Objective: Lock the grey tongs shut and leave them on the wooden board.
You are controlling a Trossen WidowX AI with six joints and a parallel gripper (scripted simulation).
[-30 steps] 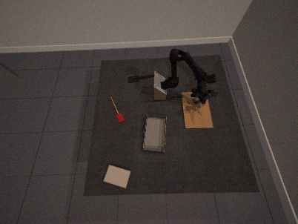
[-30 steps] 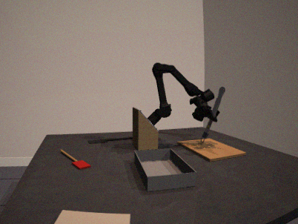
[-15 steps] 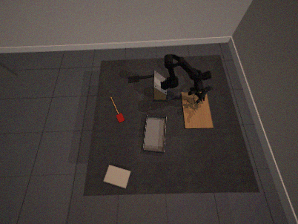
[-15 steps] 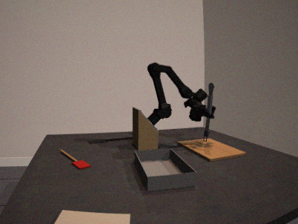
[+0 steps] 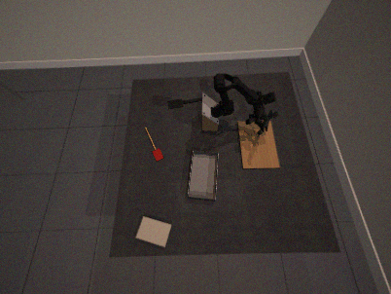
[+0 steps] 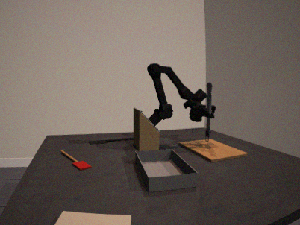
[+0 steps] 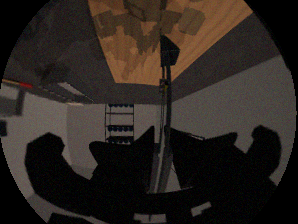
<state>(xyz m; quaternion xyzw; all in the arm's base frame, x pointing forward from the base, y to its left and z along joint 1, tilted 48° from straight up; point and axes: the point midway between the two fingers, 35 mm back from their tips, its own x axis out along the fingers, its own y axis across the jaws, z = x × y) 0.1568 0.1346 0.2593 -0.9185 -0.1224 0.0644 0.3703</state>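
Now: gripper tip 18 cm above the wooden board. Round my gripper tip: dark spatula (48 cm to the right, 41 cm behind, 18 cm below); roasting tin (40 cm to the right, 19 cm ahead, 16 cm below); red spatula (73 cm to the right, 18 cm below, 5 cm behind).
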